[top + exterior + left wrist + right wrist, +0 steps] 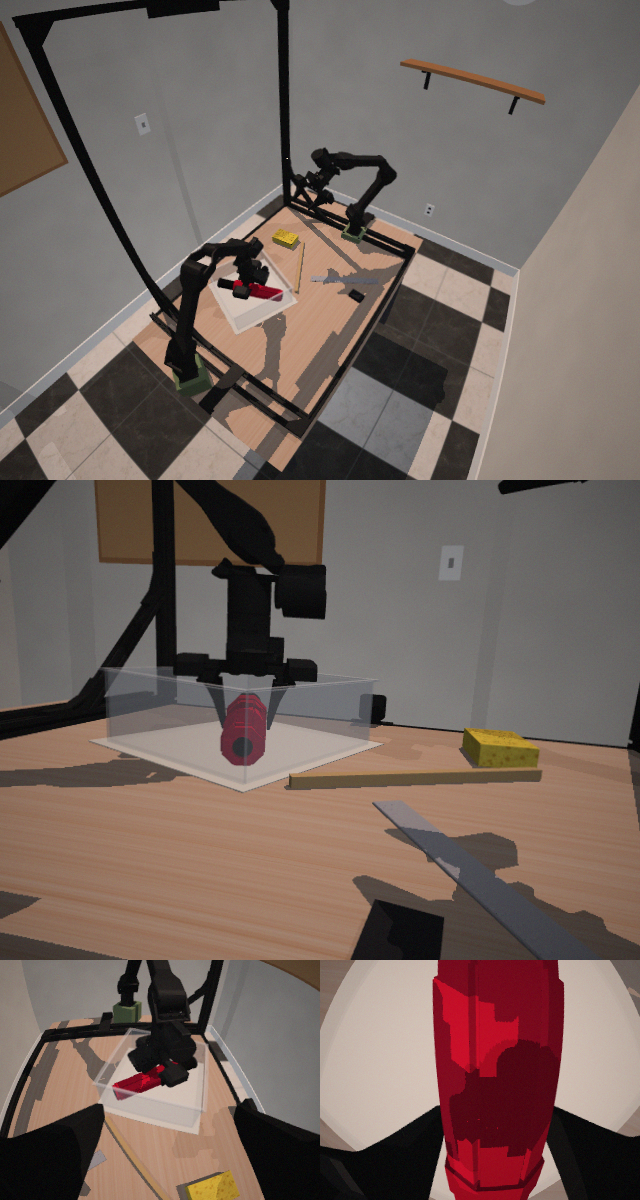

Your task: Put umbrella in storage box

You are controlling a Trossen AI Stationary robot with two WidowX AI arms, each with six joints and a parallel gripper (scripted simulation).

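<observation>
Now: the clear storage box 1 cm below my right hand. Also, from my right hand: grey metal strip (26 cm ahead, 32 cm to the left, 5 cm below); then wooden stick (5 cm ahead, 25 cm to the left, 5 cm below); then red folded umbrella (2 cm below).
</observation>
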